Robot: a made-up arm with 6 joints.
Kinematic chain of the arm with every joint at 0, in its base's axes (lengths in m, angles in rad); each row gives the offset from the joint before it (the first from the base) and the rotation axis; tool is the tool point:
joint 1: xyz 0 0 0.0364 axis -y
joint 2: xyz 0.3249 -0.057 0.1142 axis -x
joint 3: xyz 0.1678 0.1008 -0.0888 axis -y
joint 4: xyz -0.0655 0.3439 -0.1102 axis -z
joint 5: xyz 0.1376 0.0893 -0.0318 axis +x
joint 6: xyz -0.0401 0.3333 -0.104 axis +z
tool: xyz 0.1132 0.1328 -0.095
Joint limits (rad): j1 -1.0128..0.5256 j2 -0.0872..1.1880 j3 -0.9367..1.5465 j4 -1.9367..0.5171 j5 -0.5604..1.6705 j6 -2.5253..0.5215
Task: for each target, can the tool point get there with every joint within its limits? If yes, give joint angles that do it. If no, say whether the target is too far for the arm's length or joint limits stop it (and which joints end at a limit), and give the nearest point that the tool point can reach.
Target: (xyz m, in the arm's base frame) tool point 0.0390 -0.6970 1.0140
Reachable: no: joint limits stop it (at a limit: joint 2, joint 3, joint 4, joint 6) | nearest point 0.0267 0.2604 0.7060 | short by 1.006 m
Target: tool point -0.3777 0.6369 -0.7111
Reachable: yes | joints -0.8810 0.5007 0.0263 -0.5130 -0.0126 0.0717
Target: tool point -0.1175 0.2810 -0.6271
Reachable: yes | joints -0.6087 0.5177 0.3720 -1.3115 0.3525 -2.2308
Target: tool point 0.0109 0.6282 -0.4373
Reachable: yes | joints 0.1259 0.4712 -0.6127 -1.1088 -0.1751 -0.3501
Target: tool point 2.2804 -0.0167 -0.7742
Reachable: no: too far | nearest point 1.2515 -0.0269 -0.4085 | short by 1.092 m
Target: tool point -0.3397 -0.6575 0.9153
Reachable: no: joint limits stop it (at a limit: joint 1, joint 2, joint 3, joint 4, joint 6) | nearest point -0.1914 0.2524 0.6471 | short by 0.960 m
